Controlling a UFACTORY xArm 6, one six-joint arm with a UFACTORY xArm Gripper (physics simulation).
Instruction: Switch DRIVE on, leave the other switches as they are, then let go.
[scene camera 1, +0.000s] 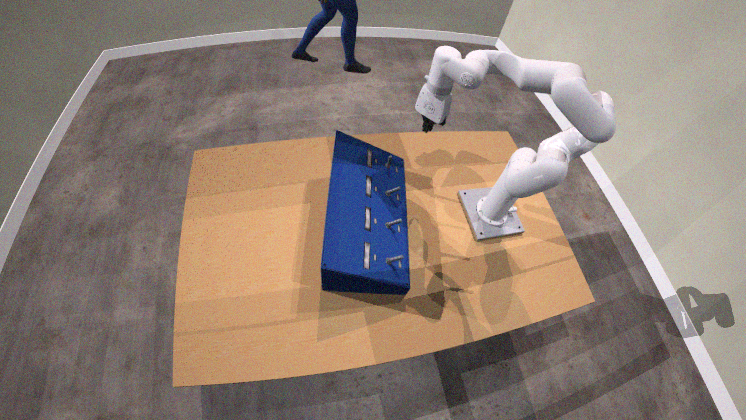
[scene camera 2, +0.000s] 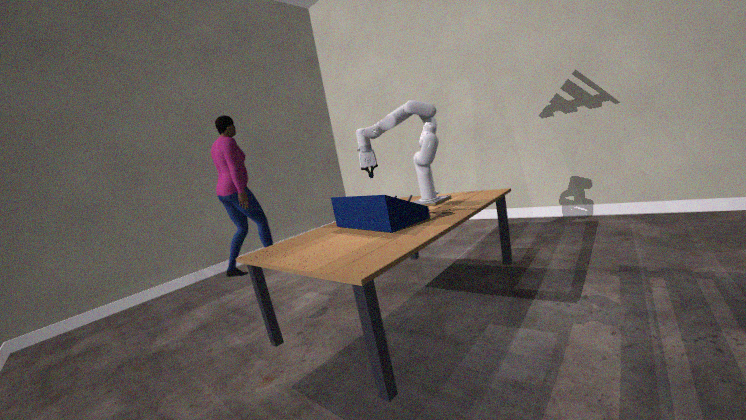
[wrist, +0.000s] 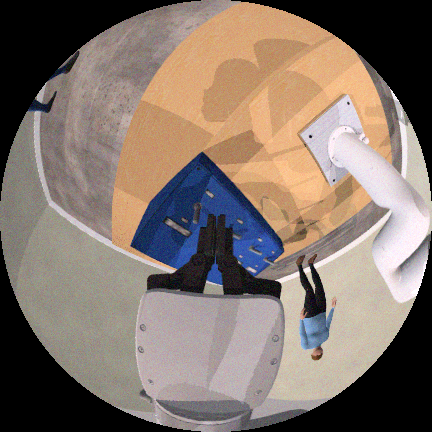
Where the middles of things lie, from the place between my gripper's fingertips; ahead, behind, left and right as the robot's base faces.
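Labels:
Blue sloped switch panel (scene camera 1: 358, 241): 21 cm ahead of my hand, 20 cm to the left, 15 cm below.

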